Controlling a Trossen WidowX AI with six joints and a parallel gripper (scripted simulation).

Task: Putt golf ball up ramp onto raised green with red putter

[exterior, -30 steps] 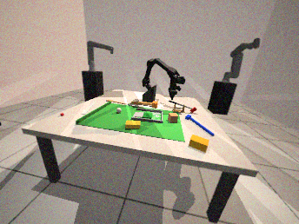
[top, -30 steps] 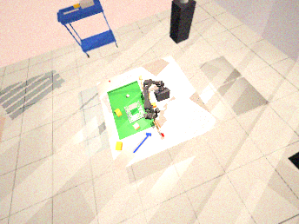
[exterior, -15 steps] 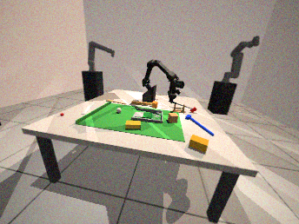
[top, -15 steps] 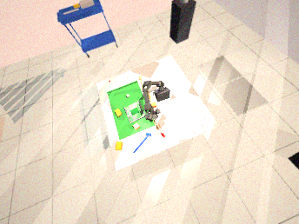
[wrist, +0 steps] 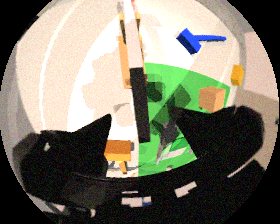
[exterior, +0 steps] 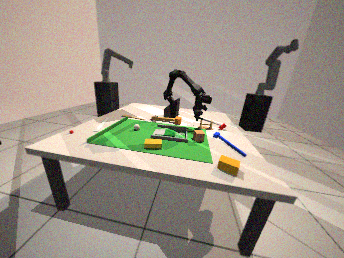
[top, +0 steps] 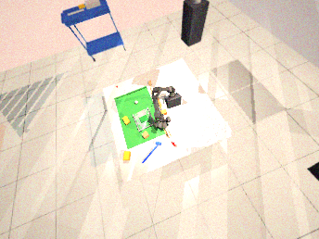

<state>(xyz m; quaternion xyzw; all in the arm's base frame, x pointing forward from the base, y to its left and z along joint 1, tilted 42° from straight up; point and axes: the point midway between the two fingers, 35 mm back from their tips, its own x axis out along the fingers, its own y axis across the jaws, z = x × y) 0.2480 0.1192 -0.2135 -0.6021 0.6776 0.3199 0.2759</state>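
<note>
Now: gripper tip 130 mm to the right of the red putter, 10 mm past it and 10 mm above it. The rest, counted from my gripper tip: brown block 230 mm ahead, 40 mm below; then green mat 300 mm to the right, 220 mm ahead, 70 mm below; then blue putter 250 mm ahead, 200 mm to the left, 60 mm below.
</note>
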